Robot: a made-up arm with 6 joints. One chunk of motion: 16 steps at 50 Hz.
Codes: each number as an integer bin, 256 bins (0 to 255) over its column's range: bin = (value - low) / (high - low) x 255, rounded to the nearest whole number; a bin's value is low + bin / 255 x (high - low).
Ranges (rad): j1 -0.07..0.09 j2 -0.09..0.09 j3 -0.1..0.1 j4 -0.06..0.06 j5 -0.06..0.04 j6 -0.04..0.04
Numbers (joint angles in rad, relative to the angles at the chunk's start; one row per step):
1: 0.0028 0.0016 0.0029 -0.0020 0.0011 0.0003
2: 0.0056 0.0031 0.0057 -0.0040 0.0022 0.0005
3: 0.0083 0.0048 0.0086 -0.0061 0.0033 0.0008
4: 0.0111 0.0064 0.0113 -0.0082 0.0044 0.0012
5: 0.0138 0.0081 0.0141 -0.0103 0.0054 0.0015
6: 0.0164 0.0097 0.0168 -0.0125 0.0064 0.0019
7: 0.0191 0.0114 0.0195 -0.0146 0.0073 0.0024
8: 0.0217 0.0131 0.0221 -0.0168 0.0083 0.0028
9: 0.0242 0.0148 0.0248 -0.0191 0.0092 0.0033
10: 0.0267 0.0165 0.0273 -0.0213 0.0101 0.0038
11: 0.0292 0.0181 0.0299 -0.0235 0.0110 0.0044
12: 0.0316 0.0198 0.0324 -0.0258 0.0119 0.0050
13: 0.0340 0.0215 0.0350 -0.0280 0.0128 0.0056
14: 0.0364 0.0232 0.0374 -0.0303 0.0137 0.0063
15: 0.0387 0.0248 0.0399 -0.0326 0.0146 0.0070
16: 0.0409 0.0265 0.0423 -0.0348 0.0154 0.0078
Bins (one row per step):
1: 116 130 131 123 156 128
2: 120 132 135 119 159 129
3: 125 134 138 115 161 130
4: 129 137 142 110 164 131
5: 134 139 145 106 167 132
6: 138 141 149 101 169 134
7: 142 144 152 96 172 135
8: 146 146 156 92 174 136
9: 150 148 159 87 176 138
10: 154 151 162 82 179 140
11: 158 153 166 78 181 142
12: 162 156 169 73 183 143
13: 166 158 172 68 186 145
14: 170 160 175 63 188 148
15: 173 163 178 58 190 150
16: 177 165 181 54 192 152

